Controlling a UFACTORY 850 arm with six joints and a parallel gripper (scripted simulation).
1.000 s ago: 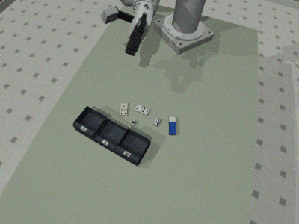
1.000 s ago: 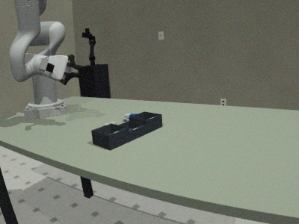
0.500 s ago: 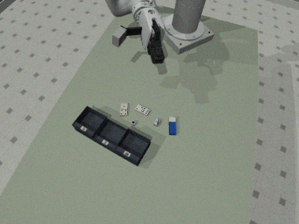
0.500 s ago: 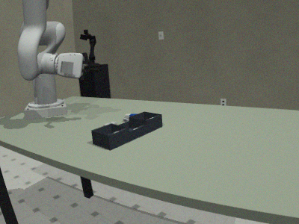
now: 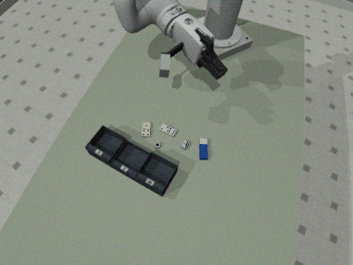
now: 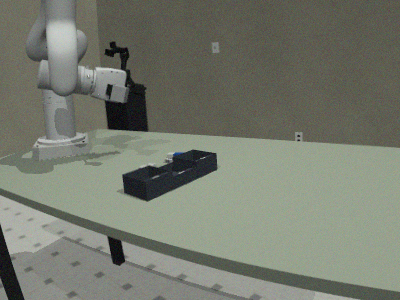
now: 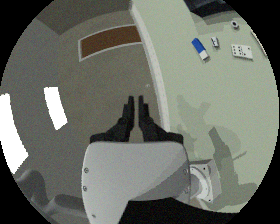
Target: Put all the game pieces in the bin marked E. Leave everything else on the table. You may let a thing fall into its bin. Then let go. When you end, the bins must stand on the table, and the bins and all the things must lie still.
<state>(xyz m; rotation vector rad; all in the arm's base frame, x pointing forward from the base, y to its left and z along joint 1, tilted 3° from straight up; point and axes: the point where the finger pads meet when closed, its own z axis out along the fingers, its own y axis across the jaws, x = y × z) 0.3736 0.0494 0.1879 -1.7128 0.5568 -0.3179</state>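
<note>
The dark three-part bin is 23 cm ahead of my hand, 20 cm below it and 16 cm to the right of it. Also, from my hand: eraser: 21 cm below, 11 cm ahead, 2 cm to the left; then white domino: 21 cm below, 10 cm to the right, 9 cm ahead; then dark ring: 21 cm below, 15 cm ahead, 11 cm to the right.
</note>
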